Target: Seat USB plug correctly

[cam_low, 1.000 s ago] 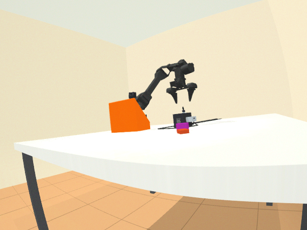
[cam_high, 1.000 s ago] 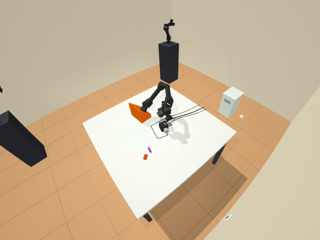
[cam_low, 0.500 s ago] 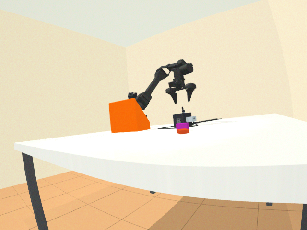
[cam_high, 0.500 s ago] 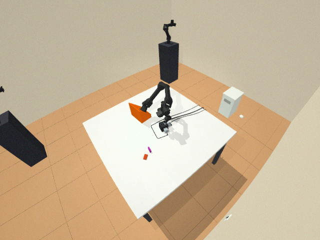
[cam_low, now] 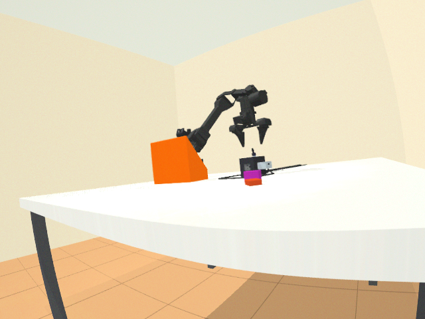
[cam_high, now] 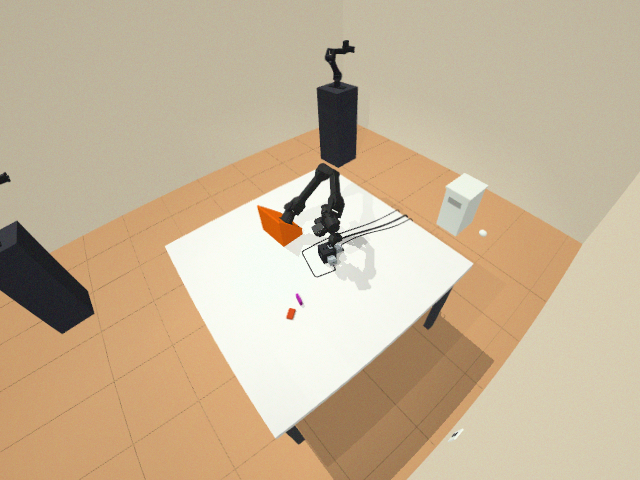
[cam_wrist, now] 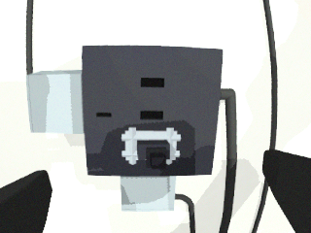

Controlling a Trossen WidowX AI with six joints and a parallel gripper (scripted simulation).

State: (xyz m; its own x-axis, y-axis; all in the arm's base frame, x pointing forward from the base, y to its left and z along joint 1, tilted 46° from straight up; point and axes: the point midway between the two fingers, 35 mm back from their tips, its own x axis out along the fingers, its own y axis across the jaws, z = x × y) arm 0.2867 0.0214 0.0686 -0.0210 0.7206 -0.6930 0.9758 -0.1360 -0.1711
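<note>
My gripper tip is 3 cm above the small dark USB plug. Round my gripper tip: orange block 14 cm ahead, 38 cm to the right, 12 cm below; then small purple block 11 cm ahead, 30 cm to the right, 11 cm below; then pale framed socket 1 cm to the left, 5 cm below.
</note>
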